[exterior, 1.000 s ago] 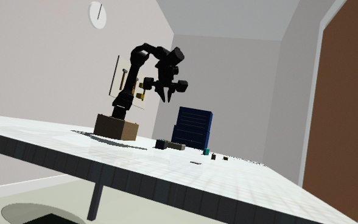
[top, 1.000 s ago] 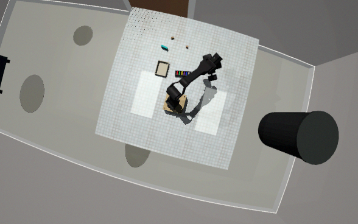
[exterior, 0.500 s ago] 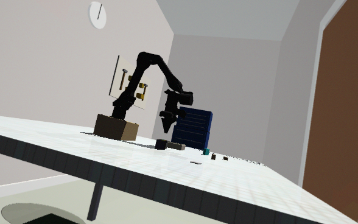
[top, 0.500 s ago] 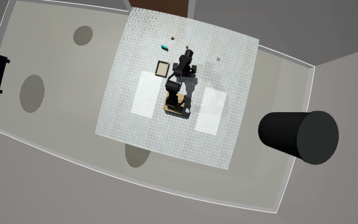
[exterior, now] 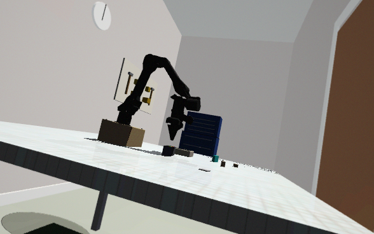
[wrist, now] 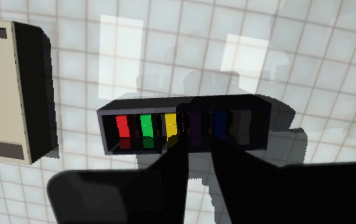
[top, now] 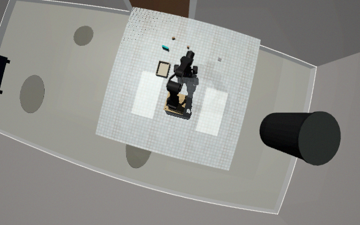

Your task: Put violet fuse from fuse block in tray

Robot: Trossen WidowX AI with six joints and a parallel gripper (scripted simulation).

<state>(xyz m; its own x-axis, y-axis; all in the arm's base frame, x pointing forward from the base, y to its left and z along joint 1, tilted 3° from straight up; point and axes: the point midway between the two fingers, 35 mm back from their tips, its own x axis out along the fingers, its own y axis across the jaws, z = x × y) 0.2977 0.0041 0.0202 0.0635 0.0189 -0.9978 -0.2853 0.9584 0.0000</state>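
My gripper tip is 40 mm above the violet fuse. From my gripper tip the other things lie so: yellow fuse 40 mm below, 20 mm to the left, 10 mm behind; blue fuse 40 mm below, 20 mm to the right; green fuse 40 mm to the left, 40 mm below, 10 mm behind.
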